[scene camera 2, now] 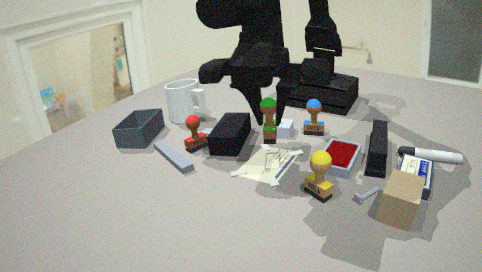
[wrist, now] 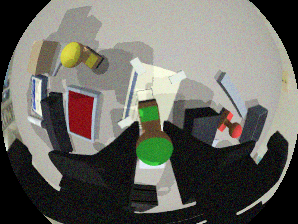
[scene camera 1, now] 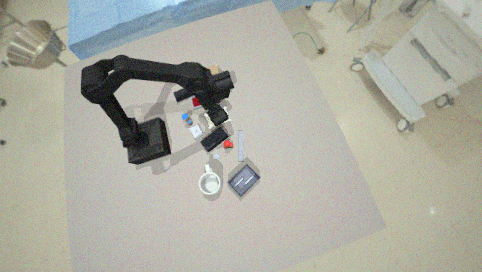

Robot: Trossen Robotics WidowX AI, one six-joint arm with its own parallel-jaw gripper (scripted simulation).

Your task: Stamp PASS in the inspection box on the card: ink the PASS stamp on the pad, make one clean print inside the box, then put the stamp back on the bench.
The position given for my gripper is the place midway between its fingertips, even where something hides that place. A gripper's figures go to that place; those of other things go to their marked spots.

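Scene:
There is a mug point(scene camera 2: 184, 98) that is 63 cm from the lens. My gripper point(scene camera 2: 269, 125) is 43 cm from the lens, and a black stapler-like bar point(scene camera 2: 375, 166) is likewise 43 cm from the lens. A yellow-knobbed stamp point(scene camera 2: 315, 184) is 37 cm from the lens, and a cardboard box point(scene camera 2: 401, 197) is 33 cm from the lens. The cardboard box is nearer to the lens than the mug. As for the stamp and the bar, their marked spots are 11 cm apart.

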